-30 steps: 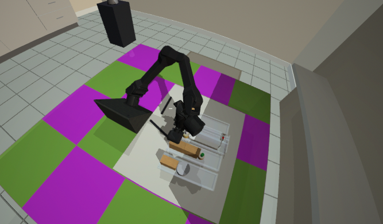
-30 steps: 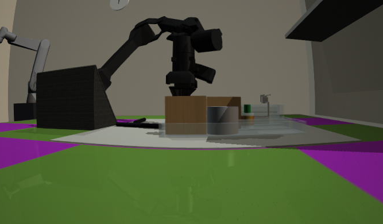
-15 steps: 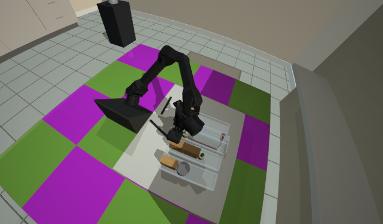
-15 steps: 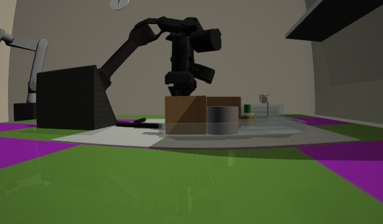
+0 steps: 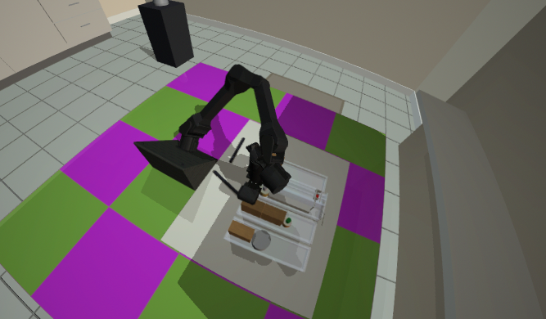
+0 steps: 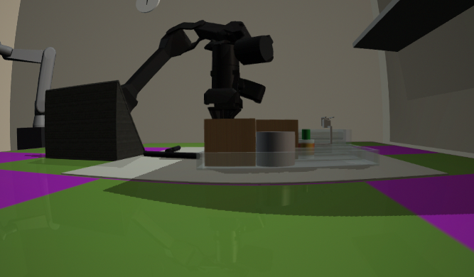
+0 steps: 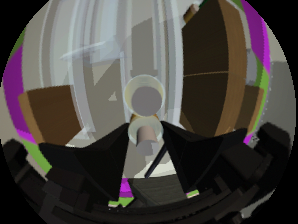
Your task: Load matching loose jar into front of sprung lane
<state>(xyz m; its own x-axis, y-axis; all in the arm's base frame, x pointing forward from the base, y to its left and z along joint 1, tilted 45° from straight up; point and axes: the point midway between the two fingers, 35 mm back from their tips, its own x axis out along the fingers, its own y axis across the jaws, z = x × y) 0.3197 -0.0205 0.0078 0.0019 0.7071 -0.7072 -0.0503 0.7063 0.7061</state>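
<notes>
Now: the sprung lane 150 mm ahead of my gripper tip, 30 mm to the left of it and 10 mm below it. Round my gripper tip: red mark: 220 mm ahead, 50 mm to the left, 40 mm above; grey cylinder: 100 mm ahead, 160 mm to the right.
</notes>
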